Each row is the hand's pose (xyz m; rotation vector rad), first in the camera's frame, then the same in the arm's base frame.
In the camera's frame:
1: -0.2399 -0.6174 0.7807 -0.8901 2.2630 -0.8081
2: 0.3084 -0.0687 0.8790 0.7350 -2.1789 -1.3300
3: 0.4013 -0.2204 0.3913 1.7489 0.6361 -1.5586
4: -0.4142 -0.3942 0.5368 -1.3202 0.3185 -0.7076
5: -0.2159 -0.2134 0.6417 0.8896 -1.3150 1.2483
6: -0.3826 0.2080 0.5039 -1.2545 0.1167 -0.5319
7: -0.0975 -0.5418 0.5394 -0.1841 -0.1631 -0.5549
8: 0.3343 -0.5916 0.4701 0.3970 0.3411 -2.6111
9: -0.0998 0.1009 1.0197 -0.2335 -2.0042 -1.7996
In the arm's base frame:
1: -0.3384 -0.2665 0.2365 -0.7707 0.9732 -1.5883
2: -0.0320 0.4524 0.2630 -1.3656 2.7742 -0.1242
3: 0.3958 0.1583 0.2679 1.4925 -0.2287 -0.5005
4: -0.2018 -0.3078 -0.1090 -1.4868 -0.9640 -1.2386
5: -0.1504 -0.0278 -0.0649 -0.1860 -1.2586 2.3048
6: -0.0666 0.1284 -0.5041 -1.5579 -1.1334 -0.9777
7: -0.0505 -0.2546 0.2014 -0.6120 -1.3426 -0.2857
8: 0.2382 -0.1068 0.4990 1.1530 -0.8362 -1.8200
9: -0.3480 0.4370 -0.0762 -0.6789 2.7047 0.8267

